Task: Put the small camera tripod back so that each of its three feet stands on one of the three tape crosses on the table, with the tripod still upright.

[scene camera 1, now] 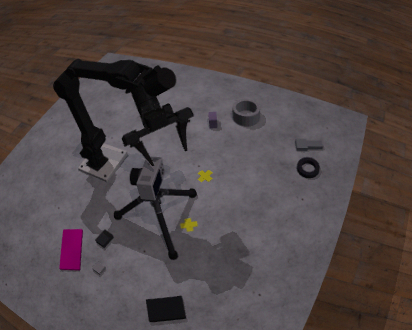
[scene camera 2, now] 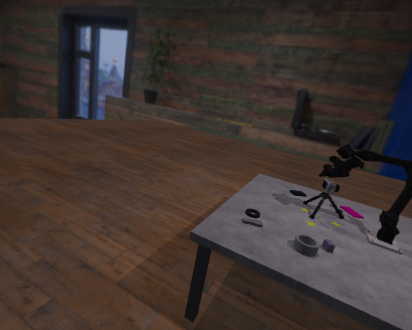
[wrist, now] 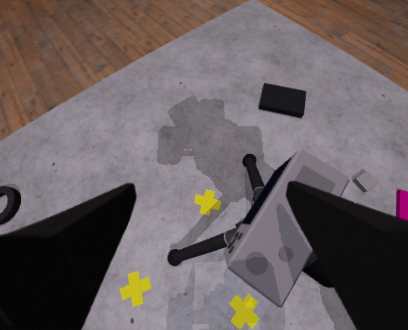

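Pixels of known places: gripper, fingertip midpoint: (scene camera 1: pixel 169 158) (scene camera 2: pixel 324 176) (wrist: pixel 211 189); arm's base, origin of the base link: (scene camera 1: pixel 97 161) (scene camera 2: pixel 384 240).
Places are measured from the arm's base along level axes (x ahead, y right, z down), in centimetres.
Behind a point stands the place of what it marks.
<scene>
The tripod with a small grey camera on top (scene camera 1: pixel 149 183) @[x 36.4, y 9.8, z -21.4 cm] (scene camera 2: pixel 330 186) @[x 32.5, y 1.0, z -19.3 cm] (wrist: pixel 272 235) @[x 33.2, y 4.3, z -20.8 cm] stands upright. Its feet are on the table, off the crosses; one foot (scene camera 1: pixel 193 193) @[x 36.8, y -6.1, z -0.4 cm] (wrist: pixel 174 257) @[x 36.0, y -6.3, z -1.1 cm] is between crosses. Yellow crosses show: one (scene camera 1: pixel 205 175) @[x 35.2, y -15.1, z 1.3 cm] (scene camera 2: pixel 311 224) @[x 34.7, y -15.0, z 1.5 cm] (wrist: pixel 135 288) @[x 35.2, y -14.9, z 1.3 cm], another (scene camera 1: pixel 189 224) @[x 41.5, y 3.1, z 1.3 cm] (scene camera 2: pixel 305 210) @[x 41.4, y 3.1, z 1.5 cm] (wrist: pixel 207 202) @[x 41.3, y 3.3, z 1.2 cm], and a third (scene camera 2: pixel 336 224) @[x 23.0, y -1.5, z 1.1 cm] (wrist: pixel 244 311) @[x 23.3, y -0.9, z 1.2 cm], hidden behind the camera in scene view 1. My gripper (scene camera 1: pixel 169 157) @[x 37.4, y 2.1, z -23.8 cm] (wrist: pixel 211 189) @[x 37.4, y 2.1, z -23.8 cm] is open and empty, above and beside the camera. One finger overlaps the camera's top in view; I cannot tell whether they touch.
A magenta slab (scene camera 1: pixel 71 249) @[x 16.5, y 32.3, z 0.5 cm] and small black block (scene camera 1: pixel 104 238) @[x 23.5, y 22.5, z -0.1 cm] lie beside the tripod. A black slab (scene camera 1: pixel 166 308) @[x 52.8, y 30.8, z -0.2 cm] (wrist: pixel 283 100) @[x 51.8, y 30.4, z -0.2 cm] lies beyond it. A purple block (scene camera 1: pixel 213 120) @[x 25.8, y -34.9, z -2.4 cm], grey round bowl (scene camera 1: pixel 246 120) @[x 35.2, y -41.6, z -1.6 cm], grey bar (scene camera 1: pixel 309 145) @[x 59.7, y -43.5, z -0.2 cm] and black ring (scene camera 1: pixel 308 175) @[x 64.7, y -30.9, z 0.0 cm] lie on the other side.
</scene>
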